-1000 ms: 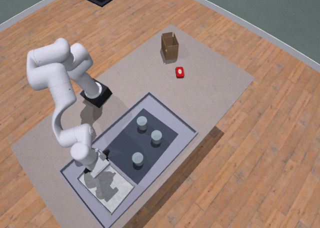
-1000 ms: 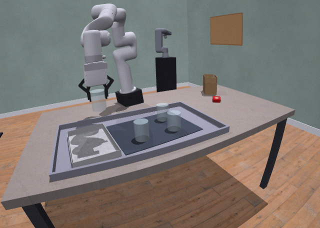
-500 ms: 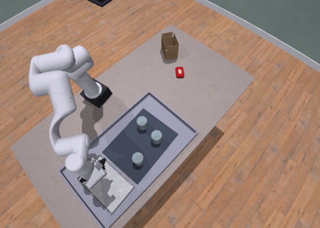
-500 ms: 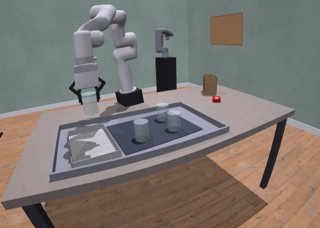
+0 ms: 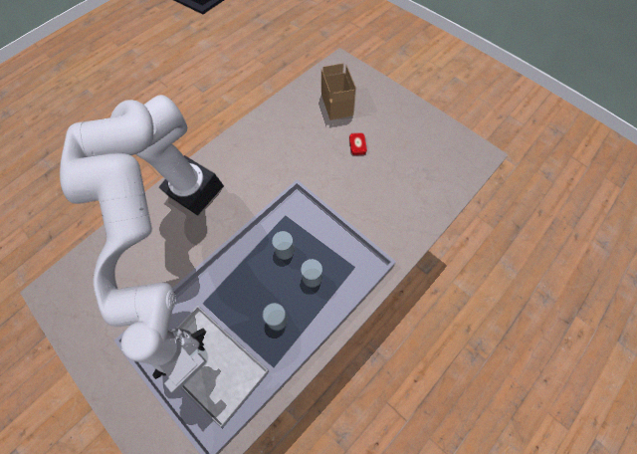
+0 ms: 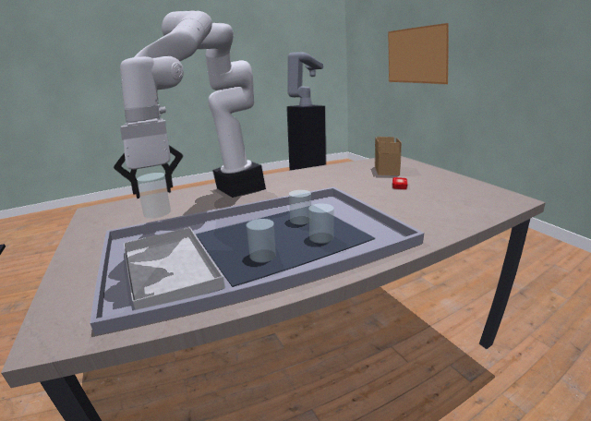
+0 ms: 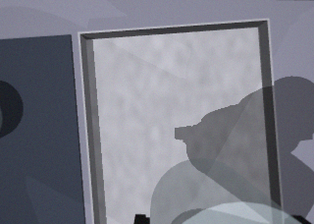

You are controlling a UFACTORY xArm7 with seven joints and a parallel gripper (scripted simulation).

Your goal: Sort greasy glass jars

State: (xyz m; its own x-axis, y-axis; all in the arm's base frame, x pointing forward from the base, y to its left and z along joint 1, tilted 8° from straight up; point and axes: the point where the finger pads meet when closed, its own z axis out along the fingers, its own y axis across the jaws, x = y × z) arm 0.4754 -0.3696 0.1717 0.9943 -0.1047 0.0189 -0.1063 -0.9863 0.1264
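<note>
Now: the white tray 20 cm below my hand. From my hand the other things lie so: dark drying mat (32 cm to the left, 21 cm below, 1 cm ahead); then small red object (95 cm to the left, 19 cm below, 10 cm behind).
</note>
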